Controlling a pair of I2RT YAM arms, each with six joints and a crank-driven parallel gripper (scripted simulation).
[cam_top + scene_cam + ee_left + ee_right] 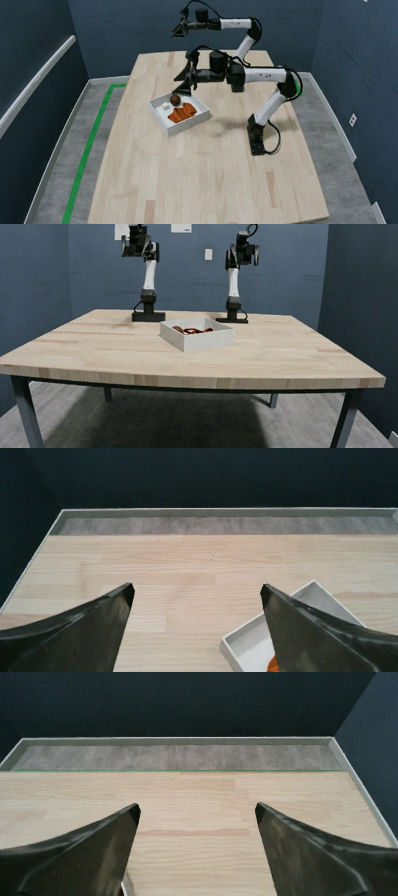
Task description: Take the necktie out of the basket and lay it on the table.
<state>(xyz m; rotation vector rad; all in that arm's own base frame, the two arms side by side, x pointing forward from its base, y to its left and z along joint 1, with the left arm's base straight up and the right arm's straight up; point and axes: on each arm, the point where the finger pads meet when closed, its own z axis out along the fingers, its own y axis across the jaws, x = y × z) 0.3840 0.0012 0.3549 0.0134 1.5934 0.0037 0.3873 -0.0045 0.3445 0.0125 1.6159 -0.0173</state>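
The white basket lies 36 cm below my right hand and 29 cm to the left of it. From my right hand the other things lie so: small white block 36 cm below, 23 cm to the left, 7 cm ahead; then brown ball 35 cm below, 20 cm to the left, 1 cm ahead.
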